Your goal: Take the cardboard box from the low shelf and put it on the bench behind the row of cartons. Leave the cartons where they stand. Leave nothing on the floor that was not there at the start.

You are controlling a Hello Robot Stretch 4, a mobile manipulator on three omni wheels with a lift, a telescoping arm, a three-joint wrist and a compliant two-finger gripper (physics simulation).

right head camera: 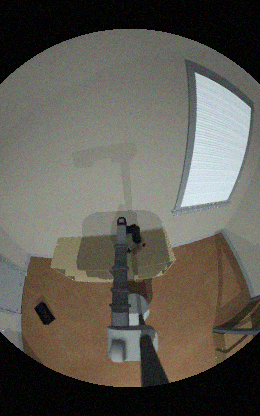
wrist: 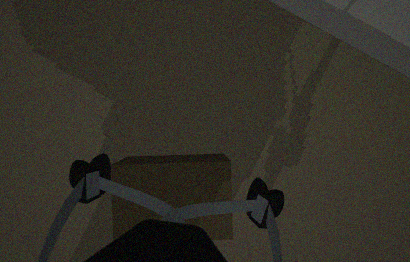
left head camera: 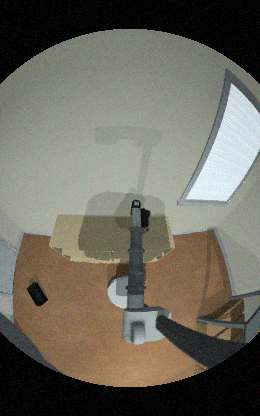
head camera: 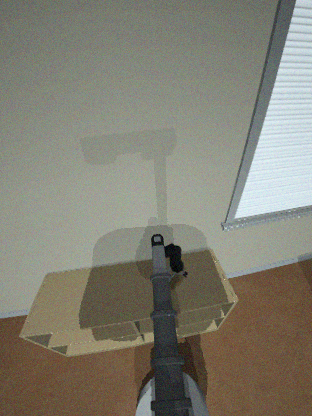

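Pixels of known places: gripper, fingertip midpoint: (right head camera: 135, 248) (wrist: 179, 182) (head camera: 174, 281); robot's base, origin of the base link: (right head camera: 131, 308) (left head camera: 124, 290).
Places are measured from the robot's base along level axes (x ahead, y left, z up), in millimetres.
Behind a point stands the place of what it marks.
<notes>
The brown cardboard box (wrist: 170, 180) @[x 577, y -75, z 633 mm] sits on the top of a low wooden shelf unit (head camera: 60, 300) @[x 499, y 623, z 583 mm] (left head camera: 67, 230) @[x 514, y 615, z 583 mm] (right head camera: 65, 252) @[x 507, y 630, z 583 mm] (wrist: 50, 100) @[x 571, y 55, z 583 mm] that stands against the wall. My gripper (wrist: 179, 182) @[x 569, y -85, z 583 mm] (right head camera: 136, 247) @[x 569, y -85, z 583 mm] is open over the box, with one fingertip off each side of it in the wrist view. A gap shows between each fingertip and the box there. In the head camera view the arm hides part of the gripper and most of the box. The row of cartons and the bench cannot be made out in these views.
A window (head camera: 280, 125) @[x 847, y -631, z 1393 mm] (left head camera: 220, 150) @[x 848, y -647, z 1407 mm] (right head camera: 217, 145) @[x 863, y -788, z 1442 mm] is in the wall at the right. A black object (left head camera: 37, 294) @[x -365, y 1246, z -24 mm] (right head camera: 44, 313) @[x -365, y 1255, z -24 mm] lies on the floor at the left. Grey-railed furniture (left head camera: 220, 322) @[x -588, y -1040, z 480 mm] (right head camera: 235, 331) with wooden parts stands at the lower right.
</notes>
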